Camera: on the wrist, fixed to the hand. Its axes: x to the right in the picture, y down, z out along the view.
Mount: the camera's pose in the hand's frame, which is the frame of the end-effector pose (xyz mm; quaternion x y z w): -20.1 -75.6 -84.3 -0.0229 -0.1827 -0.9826 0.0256
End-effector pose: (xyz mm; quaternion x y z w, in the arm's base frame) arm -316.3 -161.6 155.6 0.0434 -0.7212 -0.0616 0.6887
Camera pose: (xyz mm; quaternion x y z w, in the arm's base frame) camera -232.8 -235.8 128.2 -0.6827 0.1002 0.7027 0.1737
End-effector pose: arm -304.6 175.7 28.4 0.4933 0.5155 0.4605 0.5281
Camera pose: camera -391.4 152.9 -43.5 -0.4218 0.3909 -0.5854 0.5715
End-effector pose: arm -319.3 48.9 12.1 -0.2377 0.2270 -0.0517 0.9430
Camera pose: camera -374.6 -49.4 -10.2 -0.2602 -0.3989 -0.8793 0.0094
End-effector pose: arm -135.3 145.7 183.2 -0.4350 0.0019 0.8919 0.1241
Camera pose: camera -41.2 205.2 154.3 0.1471 -0.4704 -0.0196 0.8699
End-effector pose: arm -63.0 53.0 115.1 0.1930 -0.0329 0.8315 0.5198
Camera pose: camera -13.1 92.0 19.1 0.1773 0.0748 -0.5255 0.8288
